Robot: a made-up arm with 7 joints.
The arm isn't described. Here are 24 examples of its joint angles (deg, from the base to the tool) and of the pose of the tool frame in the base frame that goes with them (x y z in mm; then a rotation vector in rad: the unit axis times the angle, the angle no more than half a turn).
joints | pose
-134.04 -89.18 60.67 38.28 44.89 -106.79 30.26 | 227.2 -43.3 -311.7 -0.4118 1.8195 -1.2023
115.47 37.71 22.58 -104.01 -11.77 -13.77 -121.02 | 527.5 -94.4 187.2 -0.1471 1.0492 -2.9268
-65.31 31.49 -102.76 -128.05 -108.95 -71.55 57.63 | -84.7 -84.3 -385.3 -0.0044 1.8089 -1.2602
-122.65 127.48 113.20 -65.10 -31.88 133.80 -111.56 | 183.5 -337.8 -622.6 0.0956 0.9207 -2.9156
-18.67 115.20 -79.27 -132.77 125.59 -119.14 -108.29 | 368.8 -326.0 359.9 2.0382 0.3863 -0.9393
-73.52 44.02 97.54 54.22 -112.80 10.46 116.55 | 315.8 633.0 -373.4 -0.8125 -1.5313 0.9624
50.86 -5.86 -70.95 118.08 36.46 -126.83 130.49 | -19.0 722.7 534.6 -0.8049 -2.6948 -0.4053
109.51 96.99 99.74 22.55 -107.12 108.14 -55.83 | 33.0 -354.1 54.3 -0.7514 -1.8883 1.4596
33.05 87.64 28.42 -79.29 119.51 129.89 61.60 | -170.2 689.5 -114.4 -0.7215 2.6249 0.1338
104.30 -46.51 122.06 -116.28 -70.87 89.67 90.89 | 5.7 -421.4 -443.6 -1.0092 1.8885 -1.1659
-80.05 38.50 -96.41 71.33 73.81 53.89 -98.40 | -205.5 172.0 250.2 1.3347 -1.3348 -0.8146
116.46 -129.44 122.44 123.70 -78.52 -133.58 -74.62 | 272.8 -287.5 241.2 1.4589 1.6366 1.1611
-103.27 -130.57 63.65 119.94 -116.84 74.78 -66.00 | -260.6 229.9 570.2 1.0002 -1.3567 -0.9260
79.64 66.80 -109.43 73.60 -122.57 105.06 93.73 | -98.2 515.3 76.1 0.1224 0.9321 0.7645
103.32 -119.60 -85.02 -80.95 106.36 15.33 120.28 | 148.4 -195.3 112.1 -1.3154 0.6838 -0.4082
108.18 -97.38 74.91 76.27 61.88 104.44 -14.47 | -61.6 383.5 176.4 -0.4328 1.2919 1.2790
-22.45 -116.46 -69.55 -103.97 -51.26 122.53 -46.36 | -139.0 588.8 -396.5 -0.0239 -1.6737 0.1770
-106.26 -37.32 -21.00 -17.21 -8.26 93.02 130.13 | -137.9 181.6 84.9 0.0974 -1.2371 1.3421
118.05 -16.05 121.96 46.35 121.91 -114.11 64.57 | 293.7 316.4 358.4 0.5538 1.0116 0.8543
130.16 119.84 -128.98 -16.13 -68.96 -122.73 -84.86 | 581.7 102.0 -18.1 -0.2705 0.9727 -1.4720
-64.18 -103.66 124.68 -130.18 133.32 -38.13 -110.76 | -305.2 -142.3 224.5 -0.3973 -0.3563 1.9364
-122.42 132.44 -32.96 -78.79 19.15 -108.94 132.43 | 330.8 -766.4 -222.1 -2.2236 -0.0402 1.8394
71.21 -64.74 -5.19 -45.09 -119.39 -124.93 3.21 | 108.2 702.7 -192.2 -0.0465 2.3231 0.2622
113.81 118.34 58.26 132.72 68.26 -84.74 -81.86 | -619.4 41.1 647.7 2.1429 -1.9635 -0.5790
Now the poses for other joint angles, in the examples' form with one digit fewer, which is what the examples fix.
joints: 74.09 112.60 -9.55 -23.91 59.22 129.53 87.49
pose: 480 265 18 -0.382 0.770 -0.794
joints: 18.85 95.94 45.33 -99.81 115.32 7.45 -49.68
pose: 232 144 69 2.581 0.333 0.627
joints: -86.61 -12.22 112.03 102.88 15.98 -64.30 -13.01
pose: 423 552 -399 0.196 2.834 -0.115
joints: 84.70 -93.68 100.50 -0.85 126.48 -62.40 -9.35
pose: 57 396 96 -0.591 -2.567 -0.925
